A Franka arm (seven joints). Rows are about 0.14 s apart.
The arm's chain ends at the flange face. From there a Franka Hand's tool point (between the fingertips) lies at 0.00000 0.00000 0.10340 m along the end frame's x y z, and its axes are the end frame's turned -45 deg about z.
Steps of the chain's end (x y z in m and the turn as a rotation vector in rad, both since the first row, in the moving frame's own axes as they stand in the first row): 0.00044, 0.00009, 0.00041, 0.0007, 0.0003, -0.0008; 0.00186, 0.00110, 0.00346, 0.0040, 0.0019, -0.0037; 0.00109, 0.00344, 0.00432, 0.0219, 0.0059, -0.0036; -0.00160, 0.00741, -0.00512, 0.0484, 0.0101, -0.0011; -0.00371, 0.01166, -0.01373, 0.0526, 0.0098, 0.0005
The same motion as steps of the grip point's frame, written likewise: 0.00032, 0.00035, 0.00041, 0.0003, 0.0007, -0.0008; 0.00097, 0.00194, 0.00346, 0.0015, 0.0042, -0.0037; 0.00037, 0.00203, 0.00429, 0.0113, 0.0197, -0.0036; -0.00210, 0.00131, -0.00525, 0.0271, 0.0414, -0.0011; -0.00631, 0.00249, -0.01388, 0.0303, 0.0441, 0.0005
